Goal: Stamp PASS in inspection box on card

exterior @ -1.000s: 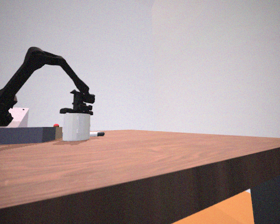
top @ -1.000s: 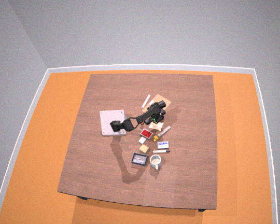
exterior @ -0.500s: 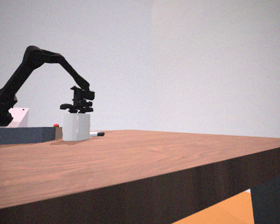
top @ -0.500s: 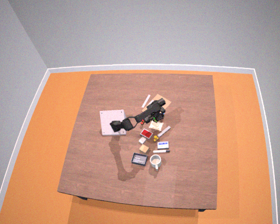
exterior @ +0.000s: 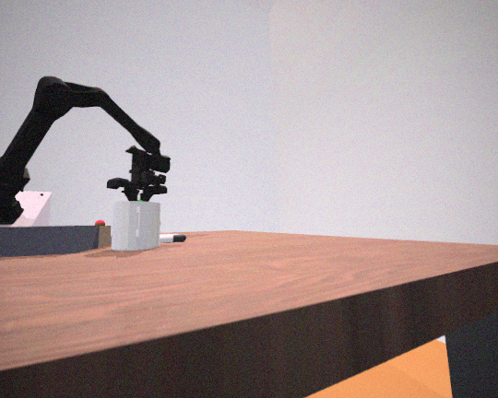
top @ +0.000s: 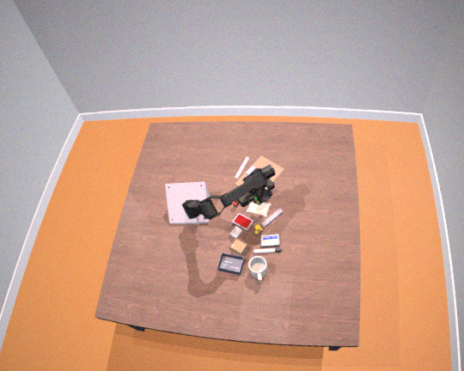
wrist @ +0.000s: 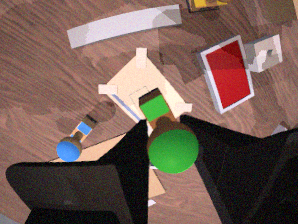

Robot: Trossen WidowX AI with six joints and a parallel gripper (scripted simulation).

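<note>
Now: gripper tip 13 cm to the left of the yellow-knobbed stamp and 7 cm above it. The rest, counted from my gripper tip: grey bar 9 cm below, 7 cm ahead, 5 cm to the right; then green stamp right at my gripper tip; then white card 9 cm below, 1 cm to the left.
</note>
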